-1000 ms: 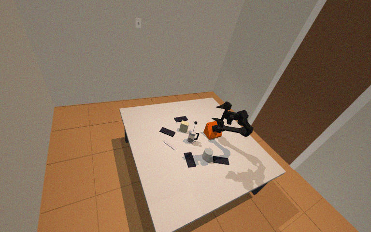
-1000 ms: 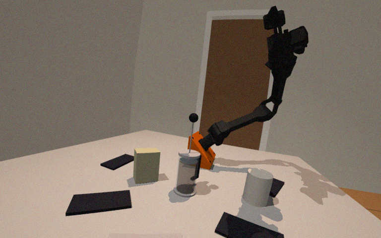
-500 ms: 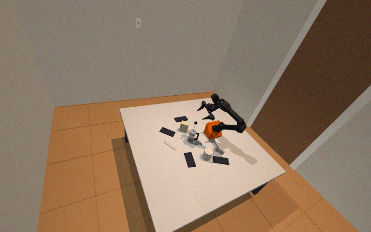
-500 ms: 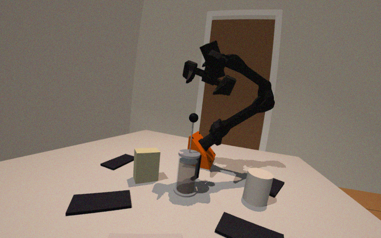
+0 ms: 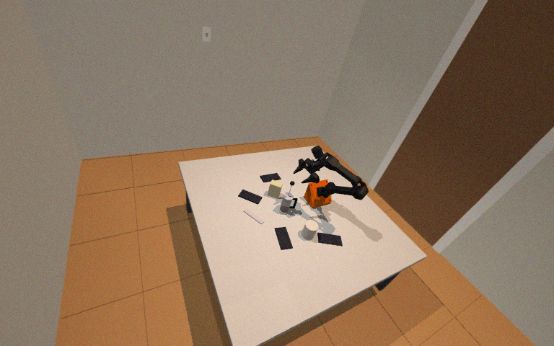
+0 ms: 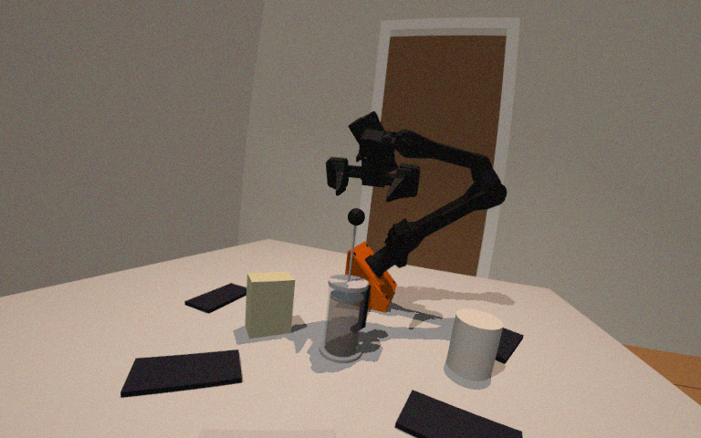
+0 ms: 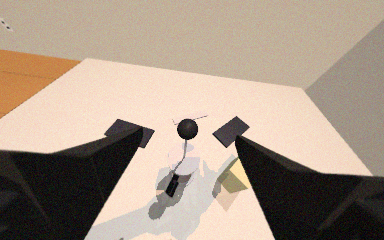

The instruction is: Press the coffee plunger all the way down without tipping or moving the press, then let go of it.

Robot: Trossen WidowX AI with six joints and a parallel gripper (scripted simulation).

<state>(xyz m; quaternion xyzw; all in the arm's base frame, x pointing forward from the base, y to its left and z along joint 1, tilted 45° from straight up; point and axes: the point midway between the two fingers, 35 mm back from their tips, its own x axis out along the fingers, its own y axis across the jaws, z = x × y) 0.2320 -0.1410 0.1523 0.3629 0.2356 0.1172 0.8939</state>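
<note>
Now: the glass coffee press 10 mm ahead of my gripper tip, 10 mm to the left of it and 160 mm below it. Also, from my gripper tip: white cylinder: 20 mm behind, 230 mm to the left, 230 mm below.
</note>
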